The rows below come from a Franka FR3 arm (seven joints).
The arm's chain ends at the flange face. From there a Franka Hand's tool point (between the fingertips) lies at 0.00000 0.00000 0.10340 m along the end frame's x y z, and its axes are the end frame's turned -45 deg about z.
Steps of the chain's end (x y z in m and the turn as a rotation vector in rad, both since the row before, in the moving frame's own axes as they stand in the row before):
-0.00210 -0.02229 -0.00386 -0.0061 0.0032 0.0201
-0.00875 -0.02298 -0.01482 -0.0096 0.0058 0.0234
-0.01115 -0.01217 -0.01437 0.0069 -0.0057 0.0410
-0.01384 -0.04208 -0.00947 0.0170 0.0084 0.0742
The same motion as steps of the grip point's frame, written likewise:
0.01406 -0.01657 -0.00386 -0.0066 -0.0021 0.0201
0.00977 -0.02131 -0.01483 -0.0109 -0.0027 0.0234
0.00083 -0.01741 -0.01437 0.0089 0.0008 0.0410
0.02185 -0.04010 -0.00949 0.0061 0.0180 0.0742

